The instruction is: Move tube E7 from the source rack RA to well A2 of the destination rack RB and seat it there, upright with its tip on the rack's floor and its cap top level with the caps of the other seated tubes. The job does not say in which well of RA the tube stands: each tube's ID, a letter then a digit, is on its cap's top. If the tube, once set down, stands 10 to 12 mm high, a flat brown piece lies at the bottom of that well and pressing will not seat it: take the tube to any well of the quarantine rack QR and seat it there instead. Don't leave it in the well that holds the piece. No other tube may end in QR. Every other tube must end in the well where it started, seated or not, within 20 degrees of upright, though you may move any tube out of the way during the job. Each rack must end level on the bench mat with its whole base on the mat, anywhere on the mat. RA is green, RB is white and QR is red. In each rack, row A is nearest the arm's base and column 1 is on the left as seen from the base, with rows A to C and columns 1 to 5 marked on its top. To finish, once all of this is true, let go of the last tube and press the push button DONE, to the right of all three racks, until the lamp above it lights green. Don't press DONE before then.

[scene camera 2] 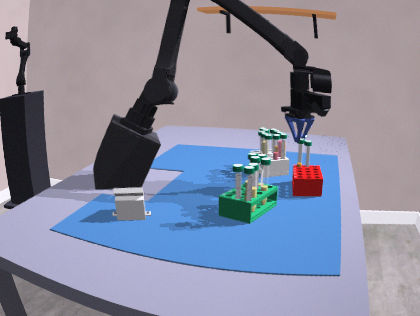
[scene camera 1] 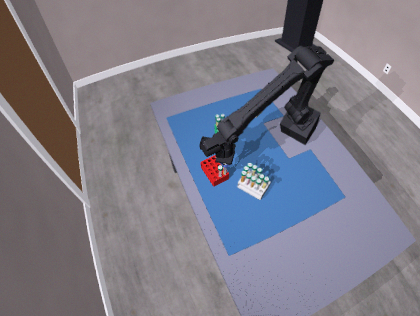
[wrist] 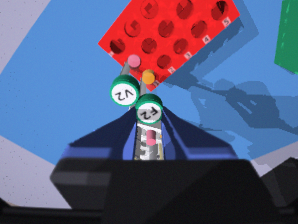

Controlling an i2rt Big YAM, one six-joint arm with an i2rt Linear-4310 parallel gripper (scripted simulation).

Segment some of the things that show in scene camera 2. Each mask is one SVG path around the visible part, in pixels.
A green rack ra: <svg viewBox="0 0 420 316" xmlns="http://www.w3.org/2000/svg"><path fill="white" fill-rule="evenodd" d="M278 186L268 185L267 191L261 191L261 186L259 186L257 197L252 198L251 201L244 201L244 196L242 196L244 195L245 183L242 184L241 199L234 198L234 188L219 195L219 216L249 224L277 205Z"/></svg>
